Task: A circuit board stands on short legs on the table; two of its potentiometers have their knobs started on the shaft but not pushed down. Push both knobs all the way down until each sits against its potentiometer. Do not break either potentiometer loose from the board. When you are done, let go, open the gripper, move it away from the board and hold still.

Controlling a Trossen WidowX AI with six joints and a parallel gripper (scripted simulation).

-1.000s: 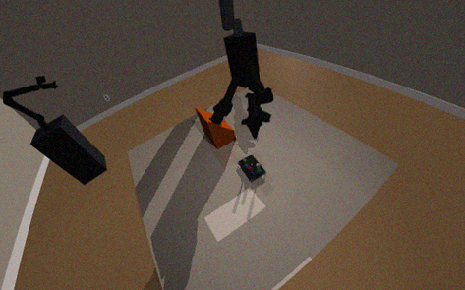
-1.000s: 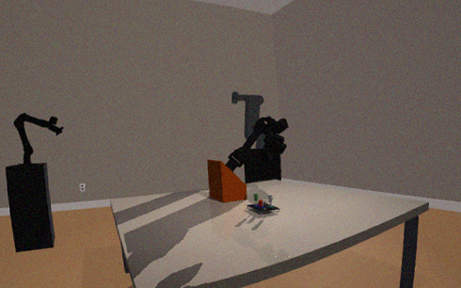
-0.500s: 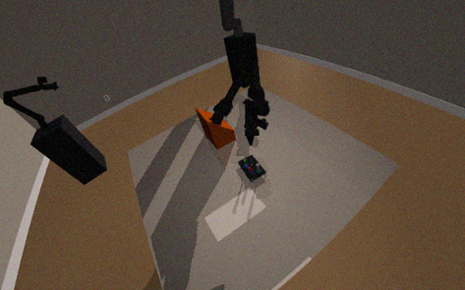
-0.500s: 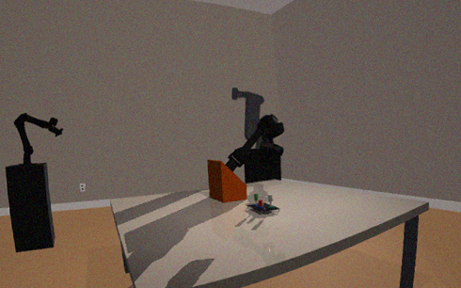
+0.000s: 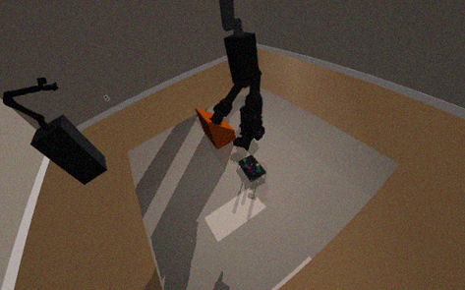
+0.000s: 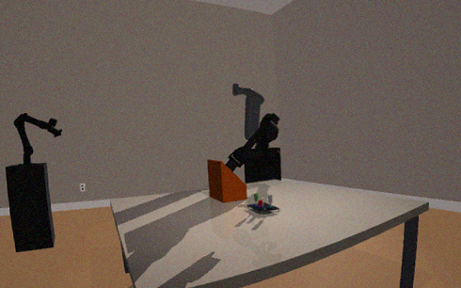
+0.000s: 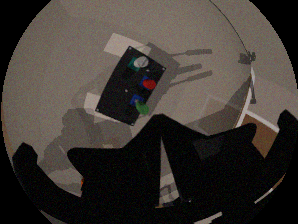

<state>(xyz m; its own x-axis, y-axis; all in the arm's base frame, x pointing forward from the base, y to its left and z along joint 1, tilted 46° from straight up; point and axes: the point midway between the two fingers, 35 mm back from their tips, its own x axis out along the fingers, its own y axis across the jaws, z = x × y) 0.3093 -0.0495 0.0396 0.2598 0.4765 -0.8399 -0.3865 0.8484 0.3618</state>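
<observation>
My gripper tip is now 100 mm above the green knob, 20 mm to the left of it and 20 mm past it. Round my gripper tip: white knob (110 mm below, 60 mm ahead, 10 mm to the left).
</observation>
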